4 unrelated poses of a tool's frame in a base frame.
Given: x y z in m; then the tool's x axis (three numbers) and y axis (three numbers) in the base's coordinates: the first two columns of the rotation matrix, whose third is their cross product.
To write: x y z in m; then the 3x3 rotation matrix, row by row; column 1 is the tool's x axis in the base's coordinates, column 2 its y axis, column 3 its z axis. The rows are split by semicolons. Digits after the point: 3 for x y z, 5 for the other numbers.
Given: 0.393 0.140 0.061 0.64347 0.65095 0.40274 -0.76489 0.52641 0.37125
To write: 0.393 0.140 0.061; 0.64347 -0.76489 0.02966; 0.65095 0.52641 -0.54694; 0.40274 0.37125 0.83663
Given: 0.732 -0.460 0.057 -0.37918 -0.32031 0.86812 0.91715 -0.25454 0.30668
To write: 0.732 -0.460 0.057; -0.37918 0.91715 0.12274; -0.32031 -0.25454 0.91248; 0.86812 0.30668 0.39029
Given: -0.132 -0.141 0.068 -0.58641 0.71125 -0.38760 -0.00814 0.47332 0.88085
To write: -0.132 -0.141 0.068; -0.58641 -0.00814 0.80996; 0.71125 0.47332 0.51969; -0.38760 0.88085 -0.27177
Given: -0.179 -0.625 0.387 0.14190 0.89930 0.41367 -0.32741 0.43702 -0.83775
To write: -0.179 -0.625 0.387; 0.14190 -0.32741 -0.93417; 0.89930 0.43702 -0.01656; 0.41367 -0.83775 0.35645
